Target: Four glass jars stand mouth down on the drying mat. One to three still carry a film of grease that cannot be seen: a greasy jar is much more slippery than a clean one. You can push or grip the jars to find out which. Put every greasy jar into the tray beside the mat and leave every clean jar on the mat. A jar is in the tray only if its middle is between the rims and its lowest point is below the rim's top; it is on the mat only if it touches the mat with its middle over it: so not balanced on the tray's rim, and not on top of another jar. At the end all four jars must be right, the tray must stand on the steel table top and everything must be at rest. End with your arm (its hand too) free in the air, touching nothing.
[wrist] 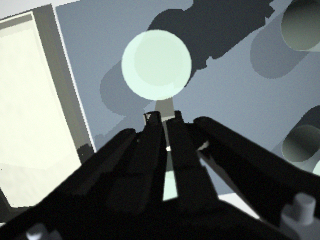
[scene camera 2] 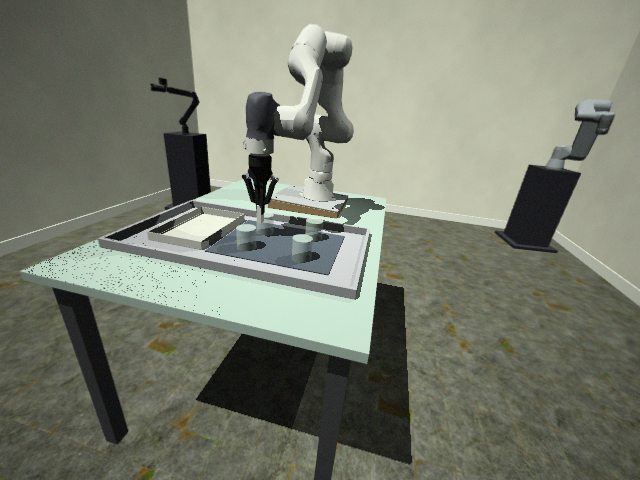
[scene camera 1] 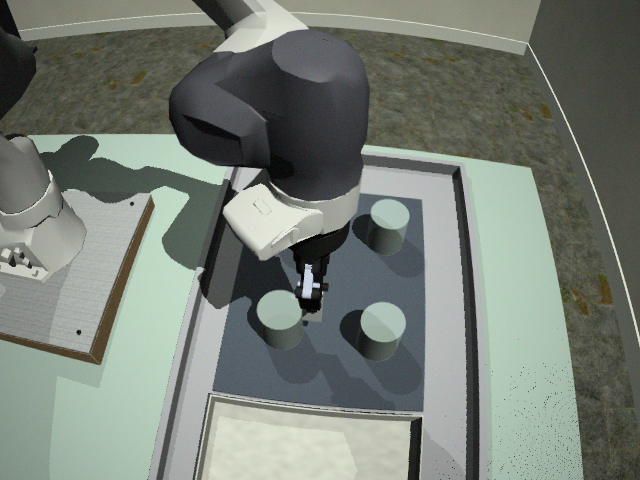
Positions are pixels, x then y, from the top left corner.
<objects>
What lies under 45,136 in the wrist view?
A tray.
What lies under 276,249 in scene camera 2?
A dark drying mat.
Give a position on a dark drying mat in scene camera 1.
325,368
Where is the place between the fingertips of my gripper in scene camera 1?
At 312,316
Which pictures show the tray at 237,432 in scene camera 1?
The wrist view, scene camera 2 and scene camera 1: all of them.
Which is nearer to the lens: the glass jar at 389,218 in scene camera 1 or the tray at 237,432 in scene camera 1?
The tray.
</objects>
